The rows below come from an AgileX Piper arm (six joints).
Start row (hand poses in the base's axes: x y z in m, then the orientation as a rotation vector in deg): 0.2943, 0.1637, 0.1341, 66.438, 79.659, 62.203
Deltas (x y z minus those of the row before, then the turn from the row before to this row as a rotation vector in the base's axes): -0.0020, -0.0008, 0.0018, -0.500, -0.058, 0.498; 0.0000, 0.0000, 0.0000, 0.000, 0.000, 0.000; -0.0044, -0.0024, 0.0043, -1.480, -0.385, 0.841; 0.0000, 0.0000, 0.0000, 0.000, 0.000, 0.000; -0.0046, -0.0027, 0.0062, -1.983, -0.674, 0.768; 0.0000, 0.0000, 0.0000, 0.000, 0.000, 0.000; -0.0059, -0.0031, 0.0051, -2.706, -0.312, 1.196; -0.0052, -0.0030, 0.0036, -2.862, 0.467, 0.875; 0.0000, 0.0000, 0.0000, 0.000, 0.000, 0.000; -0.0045, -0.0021, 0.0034, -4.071, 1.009, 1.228; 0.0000, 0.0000, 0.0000, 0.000, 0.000, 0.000; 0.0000, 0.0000, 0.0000, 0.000, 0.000, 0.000; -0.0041, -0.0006, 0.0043, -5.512, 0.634, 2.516; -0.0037, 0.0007, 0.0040, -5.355, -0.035, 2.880
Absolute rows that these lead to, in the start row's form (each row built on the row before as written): 0.2923, 0.1629, 0.1359, 65.748, 80.168, 62.174; 0.2923, 0.1629, 0.1359, 65.748, 80.168, 62.174; 0.2879, 0.1605, 0.1402, 63.926, 81.047, 61.728; 0.2879, 0.1605, 0.1402, 63.926, 81.047, 61.728; 0.2833, 0.1578, 0.1464, 61.589, 81.824, 60.931; 0.2833, 0.1578, 0.1464, 61.589, 81.824, 60.931; 0.2774, 0.1547, 0.1515, 58.709, 83.421, 59.685; 0.2722, 0.1517, 0.1551, 56.414, 85.446, 57.765; 0.2722, 0.1517, 0.1551, 56.414, 85.446, 57.765; 0.2677, 0.1496, 0.1585, 53.338, 88.506, 54.855; 0.2677, 0.1496, 0.1585, 53.338, 88.506, 54.855; 0.2677, 0.1496, 0.1585, 53.338, 88.506, 54.855; 0.2636, 0.1490, 0.1628, 48.060, 92.363, 51.676; 0.2599, 0.1497, 0.1668, 42.164, 95.571, 48.986
